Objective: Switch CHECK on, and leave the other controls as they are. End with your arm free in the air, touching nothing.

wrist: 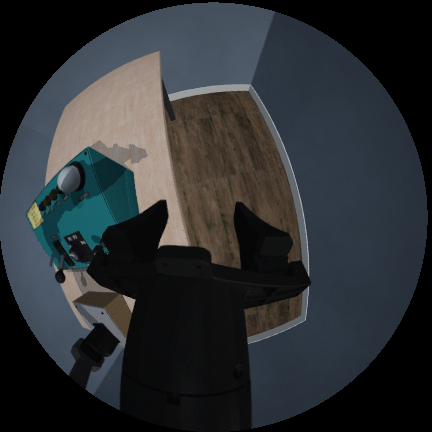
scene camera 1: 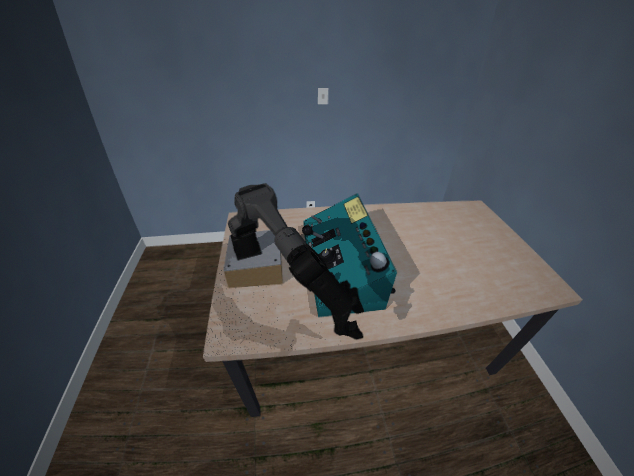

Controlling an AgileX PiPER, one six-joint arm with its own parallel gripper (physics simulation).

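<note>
The teal control box (scene camera 1: 358,271) (wrist: 92,210) stands on the table. It carries a silvery dome (scene camera 1: 378,260) (wrist: 70,179), a row of small dark round parts (scene camera 1: 369,241), a black rotary knob (scene camera 1: 326,253) (wrist: 77,250) and a lever with a black ball (scene camera 1: 307,230) (wrist: 60,276). The CHECK lettering is too small to read, and which control it marks or how it is set cannot be told. My gripper (scene camera 1: 361,322) (wrist: 200,208) is open and empty, in the air by the box's near end. The arm hides part of the box in the scene view.
The arm's base stands on a wood-sided block (scene camera 1: 253,277) (wrist: 112,306) at the left of the table (scene camera 1: 460,256) (wrist: 125,110). A yellow label (scene camera 1: 355,210) (wrist: 34,215) is on the box's far end. The table's front edge runs below the gripper in the scene view.
</note>
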